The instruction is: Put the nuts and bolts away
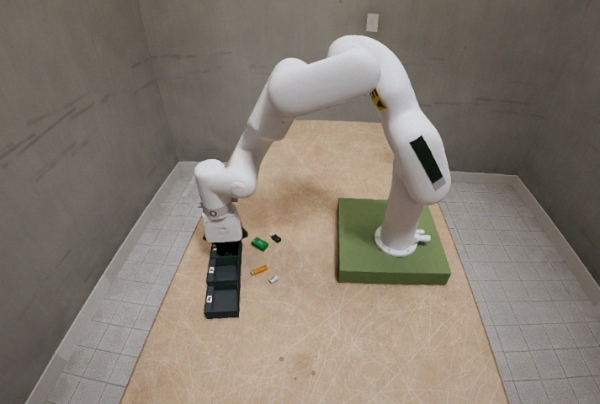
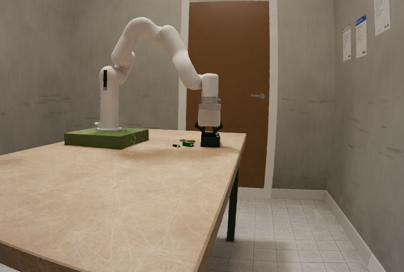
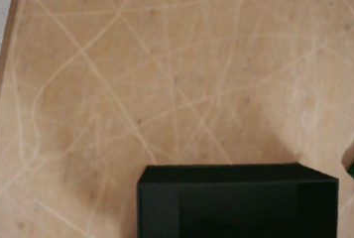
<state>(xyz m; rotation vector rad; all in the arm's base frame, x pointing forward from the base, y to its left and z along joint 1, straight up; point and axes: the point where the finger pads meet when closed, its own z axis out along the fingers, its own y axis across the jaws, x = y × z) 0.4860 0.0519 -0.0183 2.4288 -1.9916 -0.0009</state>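
Now: the small black nut 1 cm ahead of my hand and 2 cm below it. Round my hand: bin 1 cm behind, 8 cm to the left, 1 cm below; then green block 7 cm behind, 5 cm to the right, 3 cm below; then orange cylinder 10 cm behind, 5 cm to the left, 3 cm below.
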